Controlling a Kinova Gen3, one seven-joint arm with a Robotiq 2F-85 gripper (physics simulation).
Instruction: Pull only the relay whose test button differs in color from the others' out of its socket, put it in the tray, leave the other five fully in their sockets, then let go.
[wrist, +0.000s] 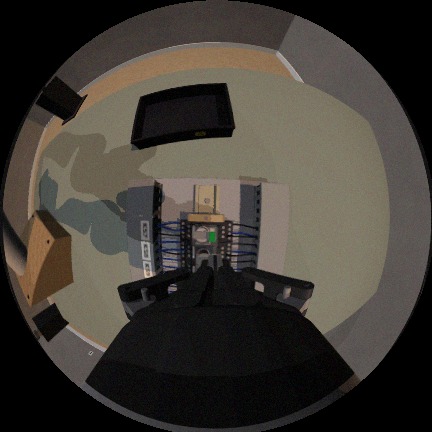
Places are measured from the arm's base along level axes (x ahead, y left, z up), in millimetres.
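Pixels of known places: gripper, fingertip midpoint: (214, 262).
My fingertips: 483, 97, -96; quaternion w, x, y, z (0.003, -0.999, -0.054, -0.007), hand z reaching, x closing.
For each thing: its middle in the pictures, then the offset to it from my fingertips, as dx, dy, dz. "spot": a spot on its surface instead.
- nearest relay, body centre: (204, 233) -14, +29, -22
- second relay, body centre: (206, 256) -10, +0, -21
- black tray, surface spot: (172, 139) spot: -83, +165, -60
- tan end stop, body centre: (205, 217) -15, +47, -44
The nearest relay (202, 234) of the row, with a grey round part and a green test button, sits in its socket below the tan end stop. The second relay (203, 254) shows part of its round top just ahead of the fingertips; its button is hidden. The other relays are hidden under the gripper. My gripper (214, 262) is shut, its fingertips together over the right part of the second relay, and no relay shows between them. Whether the tips touch that relay cannot be told. The black tray (172, 139) stands beyond the rail, with no relay visible inside.
Blue and black wires run from the sockets to slotted ducts on the left (140, 200) and right (249, 205). White labels (145, 230) lie on the left duct. The tan end stop (206, 218) stands on the rail. A wooden block (52, 255) is at far left.
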